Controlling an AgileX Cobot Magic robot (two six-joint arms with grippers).
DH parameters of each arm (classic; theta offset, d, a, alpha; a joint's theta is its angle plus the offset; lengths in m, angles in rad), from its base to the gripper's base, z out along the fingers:
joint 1: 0 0.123 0 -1.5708
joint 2: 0.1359 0 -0.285 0
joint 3: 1.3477 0 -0.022 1.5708
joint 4: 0 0.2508 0 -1.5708
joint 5: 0 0 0.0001 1.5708
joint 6: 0 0.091 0 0
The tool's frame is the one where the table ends.
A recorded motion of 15 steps. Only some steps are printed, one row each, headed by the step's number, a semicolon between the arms.
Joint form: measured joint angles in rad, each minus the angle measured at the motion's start. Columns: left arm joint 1, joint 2, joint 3, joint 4, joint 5, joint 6; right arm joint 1, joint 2, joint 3, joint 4, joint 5, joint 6.
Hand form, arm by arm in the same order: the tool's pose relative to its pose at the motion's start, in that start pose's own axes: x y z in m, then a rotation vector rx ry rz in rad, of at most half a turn. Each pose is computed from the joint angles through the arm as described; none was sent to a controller.
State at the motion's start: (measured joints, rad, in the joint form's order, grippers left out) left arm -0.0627 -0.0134 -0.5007 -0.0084 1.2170 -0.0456; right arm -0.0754 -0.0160 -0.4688 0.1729 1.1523 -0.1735
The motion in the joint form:
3: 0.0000 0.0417 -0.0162 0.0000 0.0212 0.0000; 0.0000 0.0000 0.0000 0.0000 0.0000 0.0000
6: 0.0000 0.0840 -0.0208 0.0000 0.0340 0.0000; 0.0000 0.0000 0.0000 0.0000 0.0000 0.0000
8: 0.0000 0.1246 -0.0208 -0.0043 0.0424 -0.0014; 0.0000 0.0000 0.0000 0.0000 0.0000 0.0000
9: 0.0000 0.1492 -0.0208 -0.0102 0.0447 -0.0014; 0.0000 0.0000 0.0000 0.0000 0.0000 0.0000
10: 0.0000 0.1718 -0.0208 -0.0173 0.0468 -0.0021; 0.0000 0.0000 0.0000 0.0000 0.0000 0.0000
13: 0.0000 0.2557 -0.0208 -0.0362 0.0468 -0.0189; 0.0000 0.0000 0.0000 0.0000 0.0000 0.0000
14: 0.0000 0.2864 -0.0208 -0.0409 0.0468 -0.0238; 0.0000 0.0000 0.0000 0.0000 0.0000 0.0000
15: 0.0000 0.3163 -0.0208 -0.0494 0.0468 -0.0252; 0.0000 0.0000 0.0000 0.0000 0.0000 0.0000
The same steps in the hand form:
3: -0.0046 -0.0002 0.0007 -0.0022 0.0466 -0.0002; 0.0000 0.0000 0.0000 0.0000 0.0000 0.0000
6: -0.0080 -0.0004 0.0043 -0.0046 0.0971 -0.0005; 0.0000 0.0000 0.0000 0.0000 0.0000 0.0000
8: -0.0108 -0.0008 0.0090 -0.0031 0.1462 -0.0038; 0.0000 0.0000 0.0000 0.0000 0.0000 0.0000
9: -0.0126 -0.0014 0.0119 0.0011 0.1733 -0.0064; 0.0000 0.0000 0.0000 0.0000 0.0000 0.0000
10: -0.0142 -0.0021 0.0146 0.0063 0.1983 -0.0101; 0.0000 0.0000 0.0000 0.0000 0.0000 0.0000
13: -0.0204 -0.0039 0.0251 0.0166 0.2830 -0.0364; 0.0000 0.0000 0.0000 0.0000 0.0000 0.0000
14: -0.0224 -0.0044 0.0290 0.0180 0.3139 -0.0441; 0.0000 0.0000 0.0000 0.0000 0.0000 0.0000
15: -0.0243 -0.0052 0.0330 0.0233 0.3441 -0.0501; 0.0000 0.0000 0.0000 0.0000 0.0000 0.0000

